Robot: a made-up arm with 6 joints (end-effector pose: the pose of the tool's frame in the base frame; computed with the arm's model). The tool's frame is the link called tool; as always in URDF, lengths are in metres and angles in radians. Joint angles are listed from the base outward.
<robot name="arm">
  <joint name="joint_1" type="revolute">
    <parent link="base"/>
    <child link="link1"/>
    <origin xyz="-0.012 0.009 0.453" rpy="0 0 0"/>
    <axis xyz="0 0 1"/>
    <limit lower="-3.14" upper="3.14"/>
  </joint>
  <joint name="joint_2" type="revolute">
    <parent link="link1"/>
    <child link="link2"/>
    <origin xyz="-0.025 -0.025 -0.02" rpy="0 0 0"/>
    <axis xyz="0 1 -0.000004"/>
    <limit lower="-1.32" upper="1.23"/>
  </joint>
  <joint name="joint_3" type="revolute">
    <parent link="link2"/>
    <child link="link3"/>
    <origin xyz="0.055 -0.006 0.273" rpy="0 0 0"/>
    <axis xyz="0 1 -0.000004"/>
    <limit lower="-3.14" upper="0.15"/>
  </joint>
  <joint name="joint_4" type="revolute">
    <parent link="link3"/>
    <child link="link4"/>
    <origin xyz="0.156 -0.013 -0.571" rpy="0 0 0"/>
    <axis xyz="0 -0.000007 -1"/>
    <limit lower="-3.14" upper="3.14"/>
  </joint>
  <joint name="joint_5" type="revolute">
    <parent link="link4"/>
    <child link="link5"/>
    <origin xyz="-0.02 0.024 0.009" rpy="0 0 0"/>
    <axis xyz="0 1 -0.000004"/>
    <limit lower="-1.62" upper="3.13"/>
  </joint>
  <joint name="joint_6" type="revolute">
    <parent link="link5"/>
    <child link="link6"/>
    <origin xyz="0.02 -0.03 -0.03" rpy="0 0 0"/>
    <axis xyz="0 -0.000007 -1"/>
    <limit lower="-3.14" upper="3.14"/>
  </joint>
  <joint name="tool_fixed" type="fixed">
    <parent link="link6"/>
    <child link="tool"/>
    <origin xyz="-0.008 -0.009 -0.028" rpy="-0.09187 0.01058 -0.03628"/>
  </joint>
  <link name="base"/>
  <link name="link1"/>
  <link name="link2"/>
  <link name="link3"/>
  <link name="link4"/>
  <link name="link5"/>
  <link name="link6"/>
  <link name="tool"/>
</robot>
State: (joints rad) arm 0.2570 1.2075 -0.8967 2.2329 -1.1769 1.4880
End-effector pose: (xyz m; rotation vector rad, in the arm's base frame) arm 0.2017 -0.0117 -0.1095 0.6949 1.6567 2.3842
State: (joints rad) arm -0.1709 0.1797 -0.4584 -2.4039 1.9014 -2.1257
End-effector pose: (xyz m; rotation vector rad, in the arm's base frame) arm 0.4166 -0.1617 0.2023 0.3003 -2.3140 -1.3527
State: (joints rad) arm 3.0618 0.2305 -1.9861 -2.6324 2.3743 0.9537
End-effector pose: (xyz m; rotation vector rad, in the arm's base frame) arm -0.5726 0.1262 0.9951 0.6706 -1.8920 -0.1489
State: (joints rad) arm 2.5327 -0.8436 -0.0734 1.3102 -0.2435 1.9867
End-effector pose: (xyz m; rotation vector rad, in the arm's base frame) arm -0.3066 0.2765 0.4111 0.3561 0.9828 -0.7906
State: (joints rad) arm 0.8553 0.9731 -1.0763 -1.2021 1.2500 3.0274
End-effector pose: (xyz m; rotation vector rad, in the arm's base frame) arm 0.3437 0.2587 -0.0482 -0.6916 -1.0572 -0.9913
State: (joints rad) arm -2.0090 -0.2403 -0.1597 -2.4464 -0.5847 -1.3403
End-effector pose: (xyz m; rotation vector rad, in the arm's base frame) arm -0.1583 -0.2802 0.2171 -0.4632 -0.2434 1.7876
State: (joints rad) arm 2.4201 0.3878 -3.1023 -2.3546 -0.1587 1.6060
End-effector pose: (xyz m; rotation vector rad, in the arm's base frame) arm -0.1657 0.2047 1.2908 -2.2799 1.9751 -0.7497
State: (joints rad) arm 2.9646 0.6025 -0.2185 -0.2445 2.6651 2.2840
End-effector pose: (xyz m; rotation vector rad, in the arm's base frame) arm -0.0688 0.0735 0.1106 -1.1786 -2.8793 0.0570
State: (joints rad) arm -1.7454 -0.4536 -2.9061 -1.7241 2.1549 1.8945
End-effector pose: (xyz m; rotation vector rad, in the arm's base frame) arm -0.0655 0.3959 1.1960 0.4450 0.8112 0.7442
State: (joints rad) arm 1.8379 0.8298 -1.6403 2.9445 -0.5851 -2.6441
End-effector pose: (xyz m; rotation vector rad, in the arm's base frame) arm -0.1555 0.7211 0.2537 0.0929 -0.2781 1.4355
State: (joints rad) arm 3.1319 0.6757 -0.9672 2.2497 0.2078 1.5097
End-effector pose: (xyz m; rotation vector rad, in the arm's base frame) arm -0.5423 0.0422 0.0659 -0.3756 0.3943 -0.6146
